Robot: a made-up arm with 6 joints. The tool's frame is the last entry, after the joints.
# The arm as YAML. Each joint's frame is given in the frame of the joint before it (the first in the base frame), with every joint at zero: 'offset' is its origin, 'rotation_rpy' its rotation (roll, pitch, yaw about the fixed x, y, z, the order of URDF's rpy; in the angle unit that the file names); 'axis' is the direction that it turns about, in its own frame. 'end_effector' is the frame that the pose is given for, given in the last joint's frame.
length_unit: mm
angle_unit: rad
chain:
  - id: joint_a
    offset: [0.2, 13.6, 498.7]
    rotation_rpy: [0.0, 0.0, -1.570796]
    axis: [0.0, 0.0, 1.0]
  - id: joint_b
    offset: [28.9, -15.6, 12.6]
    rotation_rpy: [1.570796, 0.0, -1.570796]
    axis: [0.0, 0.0, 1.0]
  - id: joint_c
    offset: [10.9, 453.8, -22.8]
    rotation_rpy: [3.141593, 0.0, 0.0]
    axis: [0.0, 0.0, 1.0]
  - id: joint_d
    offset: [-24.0, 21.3, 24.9]
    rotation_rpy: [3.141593, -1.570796, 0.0]
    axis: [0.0, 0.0, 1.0]
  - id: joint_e
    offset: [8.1, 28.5, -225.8]
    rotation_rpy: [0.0, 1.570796, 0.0]
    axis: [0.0, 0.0, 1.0]
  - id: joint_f
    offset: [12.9, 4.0, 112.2]
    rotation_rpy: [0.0, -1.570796, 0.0]
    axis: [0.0, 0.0, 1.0]
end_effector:
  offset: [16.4, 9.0, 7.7]
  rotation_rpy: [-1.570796, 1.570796, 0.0]
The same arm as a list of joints. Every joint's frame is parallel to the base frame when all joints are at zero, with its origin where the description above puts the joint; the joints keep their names.
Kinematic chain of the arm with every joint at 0, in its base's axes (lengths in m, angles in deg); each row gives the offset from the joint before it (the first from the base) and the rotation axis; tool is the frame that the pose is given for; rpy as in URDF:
joint_a: xyz 0.0002 0.0136 0.4987 axis +z
joint_b: xyz -0.0156 -0.0289 0.0126 axis +y
joint_c: xyz -0.0109 -0.0228 0.4538 axis -y
joint_d: xyz 0.024 -0.0249 -0.0213 axis -x
joint_e: xyz 0.2258 -0.0081 0.0285 axis -y
joint_f: xyz 0.0129 -0.1122 0.004 axis -x
tool: xyz -0.0077 -0.0164 0.009 rpy 0 0 0

